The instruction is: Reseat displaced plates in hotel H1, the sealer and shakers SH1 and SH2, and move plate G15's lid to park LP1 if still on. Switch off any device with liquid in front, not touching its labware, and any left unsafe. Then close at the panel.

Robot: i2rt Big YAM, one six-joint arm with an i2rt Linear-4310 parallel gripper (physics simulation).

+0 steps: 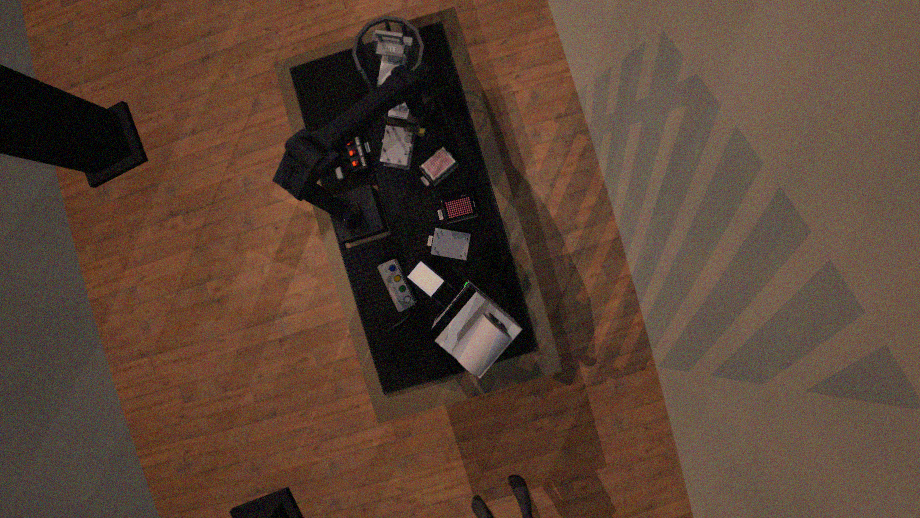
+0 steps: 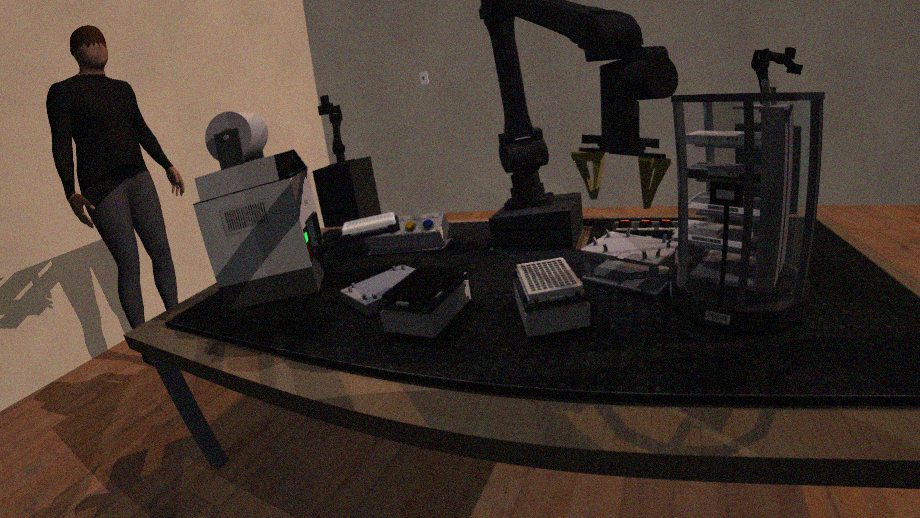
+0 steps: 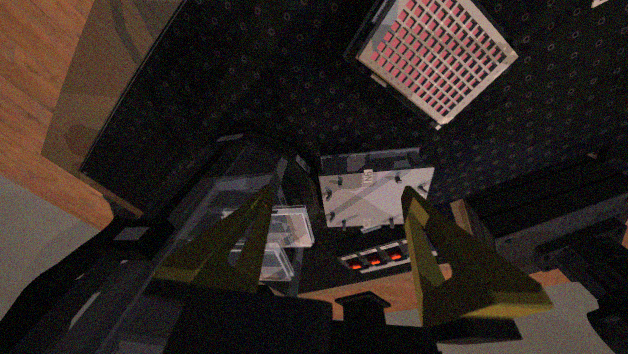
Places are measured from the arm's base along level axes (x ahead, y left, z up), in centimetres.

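Where they show: gripper, fingertip midpoint: (image 1: 425, 125) (image 2: 619, 203) (image 3: 334, 190); arm's base, origin of the base link: (image 1: 354, 219) (image 2: 530, 204) (image 3: 571, 244).
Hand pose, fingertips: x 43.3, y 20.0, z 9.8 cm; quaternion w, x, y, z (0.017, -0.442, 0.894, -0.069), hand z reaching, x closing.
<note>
Each offset is from my fingertips to the centre of the thing. "spot": to the spot under its first point.
My gripper (image 2: 619, 202) (image 3: 334, 190) is open and empty, its yellow fingers above the table beside the hotel tower {dz -0.2, dx -2.3, dy +21.0 cm} (image 2: 775, 193). The hotel holds several plates; shelf details are dim and partly hidden by posts. A pale plate with pink wells {dz -11.6, dx -0.6, dy -12.1 cm} (image 1: 439, 164) (image 2: 548, 276) (image 3: 440, 55) sits on one box-shaped device. A dark-framed plate with red wells {dz -11.6, dx +0.1, dy -33.1 cm} (image 1: 459, 207) sits on another box {spot: dz -13.8, dx +7.5, dy -31.1 cm} (image 2: 421, 316). The sealer {dz +5.0, dx -12.9, dy -79.1 cm} (image 1: 479, 331) (image 2: 251, 225) shows a green light. The button panel {dz -13.6, dx -38.9, dy -53.3 cm} (image 1: 396, 285) (image 2: 405, 243) is at the arm's side of the table. Device labels and any liquid are unreadable.
A pinned stand (image 1: 396, 146) (image 2: 627, 247) (image 3: 370, 180) is next to the hotel. Another pinned stand (image 1: 450, 243) (image 2: 379, 286) lies near the sealer. A switch strip {spot: dz -12.9, dx -32.6, dy +7.1 cm} (image 1: 355, 154) (image 2: 645, 223) (image 3: 375, 259) has red lights. A white panel {dz -6.2, dx -24.6, dy -55.6 cm} (image 1: 425, 277) (image 2: 370, 223) stands by the buttons. A person (image 2: 99, 128) stands beyond the table.
</note>
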